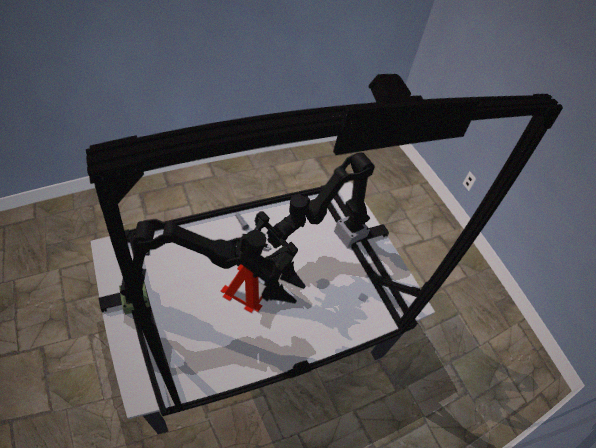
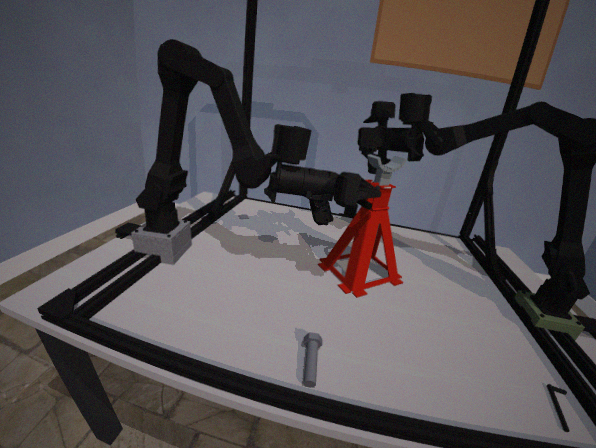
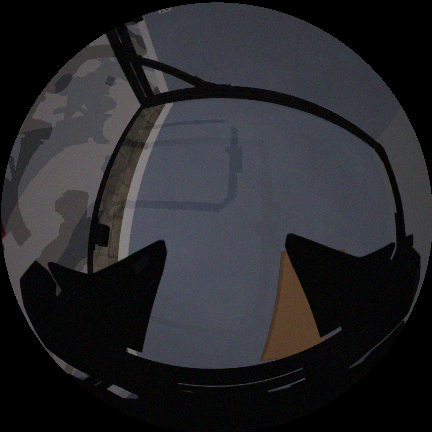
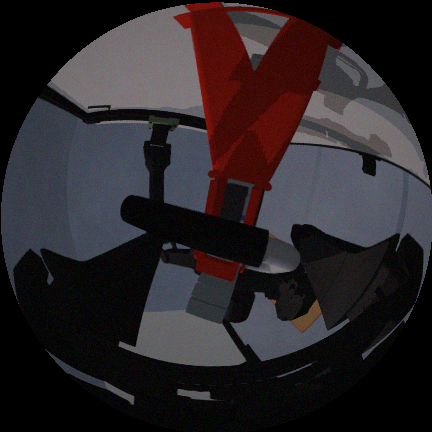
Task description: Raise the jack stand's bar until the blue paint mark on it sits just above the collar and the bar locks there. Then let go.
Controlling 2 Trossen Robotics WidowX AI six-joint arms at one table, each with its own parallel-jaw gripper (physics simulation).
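Places are measured from the left arm's base along level axes (x ahead, y left, z up), in centimetres.
Pixels of known places: left gripper, fingertip midpoint: (image 1: pixel 300 295) (image 3: pixel 227 244); right gripper, fingertip midpoint: (image 2: pixel 370 192) (image 4: pixel 229 233); left arm's base, origin of the base link: (image 2: pixel 549 307) (image 4: pixel 161 126); right arm's base, origin of the base link: (image 1: pixel 353 225) (image 2: pixel 162 226).
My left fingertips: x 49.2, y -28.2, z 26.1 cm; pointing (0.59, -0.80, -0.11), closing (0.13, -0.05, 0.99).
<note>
Ahead of a thing's pixels: the offset from my left fingertips to its top centre. "pt": to the spot under its first point. Level surfaces: height alone.
The red jack stand (image 1: pixel 243 286) (image 2: pixel 366 241) (image 4: pixel 241 100) stands upright in the middle of the white table @[dz -30.4 cm] (image 2: pixel 433 337). Its grey bar with a forked saddle @[dx -6.0, dy +23.4, dz -1.4 cm] (image 2: pixel 385 168) (image 4: pixel 209 296) sticks a short way out of the collar. A small blue mark @[dx -6.0, dy +23.4, dz -9.1 cm] (image 4: pixel 243 217) shows at the collar, partly hidden behind the stand's black handle @[pt dx -1.1, dy +28.6, dz -10.9 cm] (image 4: pixel 193 229). My right gripper (image 2: pixel 368 197) (image 4: pixel 229 233) is open, level with the collar, with the handle and collar between its fingers. My left gripper (image 1: pixel 285 285) (image 2: pixel 379 137) (image 3: pixel 227 244) is open and empty, hanging just above the saddle and pointing at the wall.
A grey bolt @[dx +0.1, dy +53.8, dz -27.6 cm] (image 2: pixel 310 359) (image 1: pixel 241 220) lies near one table edge. A black hex key @[dx -40.9, dy +51.2, dz -29.8 cm] (image 2: pixel 558 404) lies at a corner. A black frame (image 2: pixel 192 371) (image 1: pixel 336 123) runs around and over the table. An orange board (image 2: pixel 457 33) hangs on the wall.
</note>
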